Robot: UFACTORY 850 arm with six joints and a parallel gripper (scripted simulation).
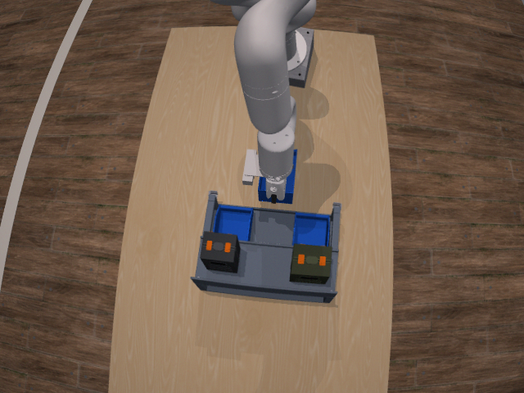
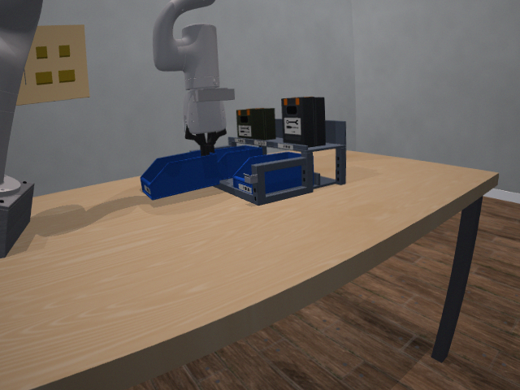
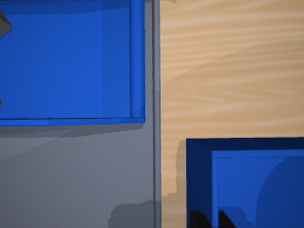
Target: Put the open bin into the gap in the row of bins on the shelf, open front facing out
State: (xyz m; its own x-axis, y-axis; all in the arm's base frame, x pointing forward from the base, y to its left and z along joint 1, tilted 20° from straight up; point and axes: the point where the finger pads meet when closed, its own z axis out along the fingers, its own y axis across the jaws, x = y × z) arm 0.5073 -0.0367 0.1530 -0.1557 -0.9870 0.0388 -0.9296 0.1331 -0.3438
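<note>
My hand is 140 mm short of the grey shelf, 20 mm to the left of it and 30 mm above it. Also, from my hand: dark green tool case 230 mm ahead, 80 mm to the left, 50 mm above; then black tool case 190 mm ahead, 150 mm to the right, 70 mm above.
</note>
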